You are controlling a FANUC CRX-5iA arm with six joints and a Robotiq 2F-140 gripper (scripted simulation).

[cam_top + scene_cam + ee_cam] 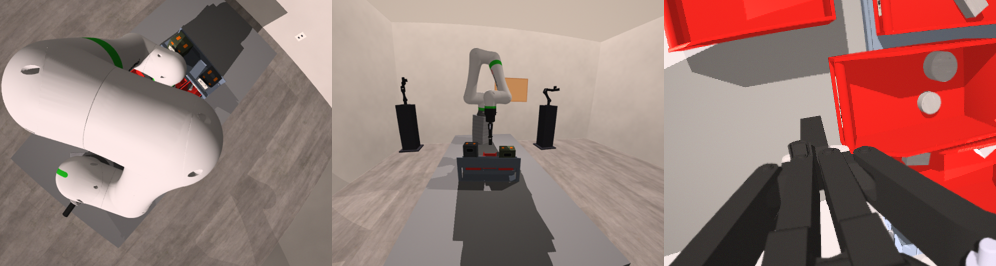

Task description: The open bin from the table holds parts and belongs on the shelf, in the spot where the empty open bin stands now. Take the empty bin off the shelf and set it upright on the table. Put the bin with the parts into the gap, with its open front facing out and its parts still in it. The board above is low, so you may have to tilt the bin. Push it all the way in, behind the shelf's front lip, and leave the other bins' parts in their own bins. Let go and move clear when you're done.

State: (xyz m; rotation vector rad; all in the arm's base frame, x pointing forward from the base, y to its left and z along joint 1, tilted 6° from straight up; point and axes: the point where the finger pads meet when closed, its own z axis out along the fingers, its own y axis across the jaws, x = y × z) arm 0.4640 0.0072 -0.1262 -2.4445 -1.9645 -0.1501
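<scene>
Now: hand 200 mm short of the grey shelf, 90 mm above it and 40 mm to the left of it. Also, from my hand: grey disc (160 mm ahead, 130 mm below, 10 mm to the right); then grey part (220 mm ahead, 140 mm below, 50 mm to the left).
</scene>
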